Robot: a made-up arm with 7 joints.
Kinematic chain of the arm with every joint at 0, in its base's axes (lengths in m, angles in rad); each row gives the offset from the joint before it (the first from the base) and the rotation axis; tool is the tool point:
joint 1: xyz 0 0 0.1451 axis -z
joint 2: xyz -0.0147 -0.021 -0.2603 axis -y
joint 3: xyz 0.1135 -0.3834 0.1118 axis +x
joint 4: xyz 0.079 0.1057 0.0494 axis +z
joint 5: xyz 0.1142 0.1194 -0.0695 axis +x
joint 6: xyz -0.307 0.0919 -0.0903 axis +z
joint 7: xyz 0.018 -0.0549 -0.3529 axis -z
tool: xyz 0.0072 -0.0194 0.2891
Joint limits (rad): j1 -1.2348..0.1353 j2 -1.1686..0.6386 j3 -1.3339..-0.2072 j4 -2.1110..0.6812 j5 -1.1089..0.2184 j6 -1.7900..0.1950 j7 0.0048..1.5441
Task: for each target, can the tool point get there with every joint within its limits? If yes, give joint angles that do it. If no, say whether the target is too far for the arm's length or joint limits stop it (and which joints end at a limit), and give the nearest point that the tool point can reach.
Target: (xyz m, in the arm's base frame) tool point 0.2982 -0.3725 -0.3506
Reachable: yes | joints -0.9813 -0.9188 -1.2081 -0.7689 -0.3313 -0.2328 1.2322
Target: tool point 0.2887 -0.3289 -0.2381
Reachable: yes | joints -0.9850 -0.6995 -0.9356 0.1602 -0.0388 -0.0098 0.1428
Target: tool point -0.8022 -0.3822 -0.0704
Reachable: no: joint limits stop it (at a limit: joint 1, joint 2, joint 5, joint 6) | nearest point -0.3636 -0.4032 -0.1915 | short by 0.456 m
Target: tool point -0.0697 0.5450 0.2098
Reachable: no: joint limits stop it (at a limit: joint 1, joint 2, joint 3, joint 5, joint 6) | nearest point 0.1657 0.3460 0.0341 | short by 0.355 m
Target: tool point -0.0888 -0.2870 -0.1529
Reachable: yes | joints -0.0786 -0.9778 -0.3016 -0.0686 -0.5545 -0.4455 1.1644
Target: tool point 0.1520 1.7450 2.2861
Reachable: no: too far | nearest point 0.3784 0.3628 0.1493 | short by 2.555 m
